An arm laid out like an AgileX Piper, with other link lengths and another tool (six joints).
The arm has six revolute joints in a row. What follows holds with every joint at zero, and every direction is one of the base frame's. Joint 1 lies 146.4 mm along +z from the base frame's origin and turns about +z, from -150 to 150 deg. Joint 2 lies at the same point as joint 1 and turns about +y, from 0 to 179.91 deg. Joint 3 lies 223.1 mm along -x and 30.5 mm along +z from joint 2 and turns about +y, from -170 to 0 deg. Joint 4 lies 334.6 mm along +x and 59 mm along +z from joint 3 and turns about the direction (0.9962, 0, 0.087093), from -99.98 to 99.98 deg. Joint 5 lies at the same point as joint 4 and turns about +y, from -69.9 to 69.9 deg. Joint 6 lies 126 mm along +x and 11 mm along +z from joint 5 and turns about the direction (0.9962, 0, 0.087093), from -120 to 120 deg. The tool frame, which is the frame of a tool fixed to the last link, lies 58 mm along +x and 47 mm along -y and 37.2 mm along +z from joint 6; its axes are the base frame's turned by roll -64.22, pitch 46.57 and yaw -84.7 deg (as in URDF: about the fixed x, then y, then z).
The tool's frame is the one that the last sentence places.
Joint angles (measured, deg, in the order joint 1, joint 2, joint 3, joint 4, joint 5, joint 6), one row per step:
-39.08 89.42 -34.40 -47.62 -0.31 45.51
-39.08 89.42 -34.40 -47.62 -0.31 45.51
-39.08 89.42 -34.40 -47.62 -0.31 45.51
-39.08 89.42 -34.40 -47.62 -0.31 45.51
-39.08 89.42 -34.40 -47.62 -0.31 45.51
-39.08 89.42 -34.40 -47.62 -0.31 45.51
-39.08 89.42 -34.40 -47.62 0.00 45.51
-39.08 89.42 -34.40 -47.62 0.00 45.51
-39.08 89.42 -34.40 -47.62 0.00 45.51
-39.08 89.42 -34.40 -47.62 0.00 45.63
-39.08 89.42 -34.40 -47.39 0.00 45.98
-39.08 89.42 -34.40 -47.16 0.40 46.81
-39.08 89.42 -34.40 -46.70 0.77 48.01
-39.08 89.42 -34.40 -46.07 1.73 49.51
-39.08 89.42 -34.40 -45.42 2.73 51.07
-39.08 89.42 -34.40 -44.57 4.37 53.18
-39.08 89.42 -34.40 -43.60 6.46 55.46
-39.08 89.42 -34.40 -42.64 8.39 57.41
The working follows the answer.
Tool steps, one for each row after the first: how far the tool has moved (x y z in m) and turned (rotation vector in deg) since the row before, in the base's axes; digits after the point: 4 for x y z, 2 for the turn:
0.0000 0.0000 0.0000 0.00 0.00 0.00
0.0000 0.0000 0.0000 0.00 0.00 0.00
0.0000 0.0000 0.0000 0.00 0.00 0.00
0.0000 0.0000 0.0000 0.00 0.00 0.00
0.0000 0.0000 0.0000 0.00 0.00 0.00
-0.0009 -0.0002 -0.0004 0.00 0.27 -0.15
0.0000 0.0000 0.0000 0.00 0.00 0.00
0.0000 0.0000 0.0000 0.00 0.00 0.00
-0.0001 0.0000 -0.0001 0.06 -0.05 -0.09
-0.0005 0.0000 -0.0003 0.29 -0.23 -0.44
-0.0021 -0.0003 -0.0011 0.52 -0.08 -1.00
-0.0025 -0.0003 -0.0013 0.82 -0.35 -1.45
-0.0047 -0.0005 -0.0023 1.04 -0.02 -2.09
-0.0049 -0.0004 -0.0024 1.06 -0.02 -2.18
-0.0075 -0.0003 -0.0034 1.40 0.24 -3.07
-0.0092 0.0000 -0.0039 1.51 0.51 -3.52
-0.0084 0.0005 -0.0034 1.33 0.51 -3.18

Tool pose at each row, in the base's axes (x y z in m, rotation vector in deg; rounded; the steps above come from the unrounded poses):
0.2939 -0.2968 0.0078 -1.54 137.86 -58.50
0.2939 -0.2968 0.0078 -1.54 137.86 -58.50
0.2939 -0.2968 0.0078 -1.54 137.86 -58.50
0.2939 -0.2968 0.0078 -1.54 137.86 -58.50
0.2939 -0.2968 0.0078 -1.54 137.86 -58.50
0.2939 -0.2968 0.0078 -1.54 137.86 -58.50
0.2930 -0.2970 0.0074 -1.50 138.14 -58.63
0.2930 -0.2970 0.0074 -1.50 138.14 -58.63
0.2930 -0.2970 0.0074 -1.50 138.14 -58.63
0.2929 -0.2970 0.0074 -1.35 138.15 -58.59
0.2924 -0.2970 0.0071 -0.59 138.19 -58.39
0.2904 -0.2974 0.0060 0.84 138.62 -58.19
0.2879 -0.2976 0.0047 3.06 139.04 -57.76
0.2832 -0.2982 0.0024 5.99 139.96 -57.41
0.2784 -0.2986 0.0000 9.05 140.87 -57.05
0.2709 -0.2989 -0.0034 13.25 142.27 -56.69
0.2617 -0.2989 -0.0074 17.98 143.92 -56.43
0.2533 -0.2984 -0.0108 22.29 145.35 -56.21

